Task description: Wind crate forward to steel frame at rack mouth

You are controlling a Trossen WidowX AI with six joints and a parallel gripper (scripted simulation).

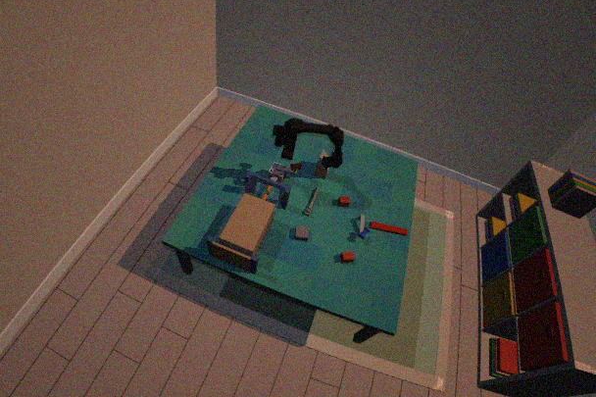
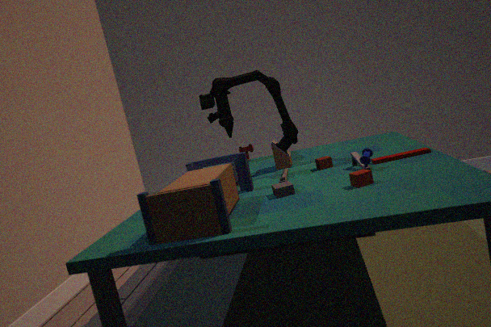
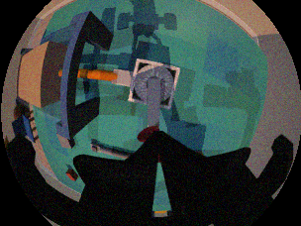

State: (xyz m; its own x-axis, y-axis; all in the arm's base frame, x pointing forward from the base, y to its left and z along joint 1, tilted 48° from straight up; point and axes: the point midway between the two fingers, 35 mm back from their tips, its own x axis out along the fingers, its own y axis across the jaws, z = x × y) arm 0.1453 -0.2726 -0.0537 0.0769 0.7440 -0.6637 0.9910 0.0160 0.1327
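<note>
Now: gripper tip 9 cm above the red knob, 6 cm to the right of it and 1 cm past it. From my gripper tip the other things lie so: winch 19 cm below, 5 cm to the right, 1 cm behind; then red-knobbed handle 12 cm below, 2 cm to the left; then steel frame 16 cm ahead, 11 cm below, 5 cm to the right.
</note>
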